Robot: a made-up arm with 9 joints. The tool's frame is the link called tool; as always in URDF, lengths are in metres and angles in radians. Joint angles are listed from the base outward.
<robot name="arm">
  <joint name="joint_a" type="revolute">
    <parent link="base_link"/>
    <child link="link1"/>
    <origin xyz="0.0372 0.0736 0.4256"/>
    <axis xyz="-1 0 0"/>
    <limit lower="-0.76" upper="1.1"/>
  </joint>
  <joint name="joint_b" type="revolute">
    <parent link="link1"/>
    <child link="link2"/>
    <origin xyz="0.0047 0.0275 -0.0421"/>
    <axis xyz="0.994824 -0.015 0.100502"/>
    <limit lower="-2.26" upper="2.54"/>
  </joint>
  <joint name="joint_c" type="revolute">
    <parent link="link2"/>
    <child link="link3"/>
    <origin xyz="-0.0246 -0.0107 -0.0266"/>
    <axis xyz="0 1 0"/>
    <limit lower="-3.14" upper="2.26"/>
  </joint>
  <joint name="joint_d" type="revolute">
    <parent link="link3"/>
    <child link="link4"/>
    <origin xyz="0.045 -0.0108 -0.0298"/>
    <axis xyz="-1 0 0"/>
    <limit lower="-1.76" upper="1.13"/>
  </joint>
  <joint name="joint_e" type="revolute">
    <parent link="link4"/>
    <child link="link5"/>
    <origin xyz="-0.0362 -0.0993 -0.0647"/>
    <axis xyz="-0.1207 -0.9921 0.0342"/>
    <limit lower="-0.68" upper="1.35"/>
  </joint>
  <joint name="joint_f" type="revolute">
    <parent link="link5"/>
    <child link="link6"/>
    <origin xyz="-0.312 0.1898 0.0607"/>
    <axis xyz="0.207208 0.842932 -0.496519"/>
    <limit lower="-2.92" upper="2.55"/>
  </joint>
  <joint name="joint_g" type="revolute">
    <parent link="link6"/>
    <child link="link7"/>
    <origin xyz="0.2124 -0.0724 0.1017"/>
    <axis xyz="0 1 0"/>
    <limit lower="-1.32" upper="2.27"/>
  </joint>
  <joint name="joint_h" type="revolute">
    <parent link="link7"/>
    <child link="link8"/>
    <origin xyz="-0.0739 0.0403 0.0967"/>
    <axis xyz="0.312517 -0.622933 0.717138"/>
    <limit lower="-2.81" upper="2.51"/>
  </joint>
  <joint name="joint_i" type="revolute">
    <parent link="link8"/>
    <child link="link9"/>
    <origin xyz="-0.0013 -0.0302 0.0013"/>
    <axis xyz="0 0 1"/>
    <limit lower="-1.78" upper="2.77"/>
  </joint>
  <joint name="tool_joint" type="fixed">
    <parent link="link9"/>
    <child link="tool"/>
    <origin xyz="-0.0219 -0.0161 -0.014" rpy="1.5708 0 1.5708"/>
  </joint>
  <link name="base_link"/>
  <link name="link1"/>
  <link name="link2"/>
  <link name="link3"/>
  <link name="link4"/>
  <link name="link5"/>
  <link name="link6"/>
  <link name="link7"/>
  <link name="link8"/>
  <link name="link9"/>
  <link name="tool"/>
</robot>
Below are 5 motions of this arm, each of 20 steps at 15 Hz.
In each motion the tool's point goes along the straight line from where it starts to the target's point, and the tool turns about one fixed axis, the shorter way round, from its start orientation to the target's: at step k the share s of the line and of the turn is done. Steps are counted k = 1, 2, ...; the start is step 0. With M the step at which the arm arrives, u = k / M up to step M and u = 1 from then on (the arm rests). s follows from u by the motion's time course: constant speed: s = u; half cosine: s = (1 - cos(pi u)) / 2; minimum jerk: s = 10 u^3 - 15 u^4 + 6 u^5.
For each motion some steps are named. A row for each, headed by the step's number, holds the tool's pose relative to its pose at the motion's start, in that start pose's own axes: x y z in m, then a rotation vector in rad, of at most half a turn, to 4 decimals.
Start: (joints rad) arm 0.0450 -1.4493 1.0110 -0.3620 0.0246 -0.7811 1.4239 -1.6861 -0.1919
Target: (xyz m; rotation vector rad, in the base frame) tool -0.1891 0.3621 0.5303 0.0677 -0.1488 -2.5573
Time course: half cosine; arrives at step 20
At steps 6, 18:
6: 0.0840 -0.0166 0.0516 0.0502 -0.0489 0.0701
18: 0.3976 -0.0786 0.2443 0.2377 -0.2315 0.3320

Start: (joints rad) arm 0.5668 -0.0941 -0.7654 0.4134 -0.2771 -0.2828 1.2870 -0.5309 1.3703
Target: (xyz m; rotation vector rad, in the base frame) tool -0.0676 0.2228 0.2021 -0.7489 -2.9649 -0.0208
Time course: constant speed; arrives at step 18
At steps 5, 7, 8, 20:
5: -0.0024 -0.0133 0.0585 0.0771 0.1195 -0.1681
7: -0.0033 -0.0186 0.0819 0.1079 0.1672 -0.2353
8: -0.0038 -0.0212 0.0936 0.1233 0.1911 -0.2689
20: -0.0086 -0.0477 0.2106 0.2775 0.4300 -0.6051

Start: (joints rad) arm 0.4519 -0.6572 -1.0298 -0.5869 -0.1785 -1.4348 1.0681 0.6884 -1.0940
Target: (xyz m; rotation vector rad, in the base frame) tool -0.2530 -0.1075 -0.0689 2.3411 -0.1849 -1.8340
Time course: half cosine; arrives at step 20
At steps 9, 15, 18, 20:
9: 0.0669 -0.1716 -0.0908 -0.6670 0.5604 0.0640
15: 0.1355 -0.3473 -0.1838 -1.3497 1.1341 0.1294
18: 0.1548 -0.3969 -0.2101 -1.5426 1.2962 0.1479
20: 0.1587 -0.4069 -0.2153 -1.5813 1.3287 0.1516

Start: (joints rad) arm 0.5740 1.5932 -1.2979 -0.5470 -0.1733 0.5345 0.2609 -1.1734 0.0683
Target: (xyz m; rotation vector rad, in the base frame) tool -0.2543 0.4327 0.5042 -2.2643 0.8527 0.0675
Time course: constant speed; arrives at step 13
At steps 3, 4, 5, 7, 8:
3: 0.0961 -0.0701 -0.0169 0.0393 -0.1951 0.4118
4: 0.1282 -0.0935 -0.0225 0.0524 -0.2602 0.5491
5: 0.1602 -0.1169 -0.0281 0.0655 -0.3252 0.6864
7: 0.2243 -0.1636 -0.0393 0.0916 -0.4553 0.9609
8: 0.2563 -0.1870 -0.0450 0.1047 -0.5204 1.0982

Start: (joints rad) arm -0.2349 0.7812 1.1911 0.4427 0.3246 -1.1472 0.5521 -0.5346 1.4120
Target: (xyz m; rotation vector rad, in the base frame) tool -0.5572 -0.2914 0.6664 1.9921 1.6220 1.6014
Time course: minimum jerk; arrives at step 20
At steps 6, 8, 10, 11, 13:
6: 0.0657 -0.0231 0.0280 -0.0456 -0.2851 0.1175
8: 0.1279 -0.0450 0.0544 -0.0888 -0.5550 0.2287
10: 0.2014 -0.0709 0.0857 -0.1399 -0.8742 0.3603
11: 0.2389 -0.0841 0.1017 -0.1659 -1.0370 0.4274
13: 0.3081 -0.1084 0.1311 -0.2140 -1.3372 0.5511

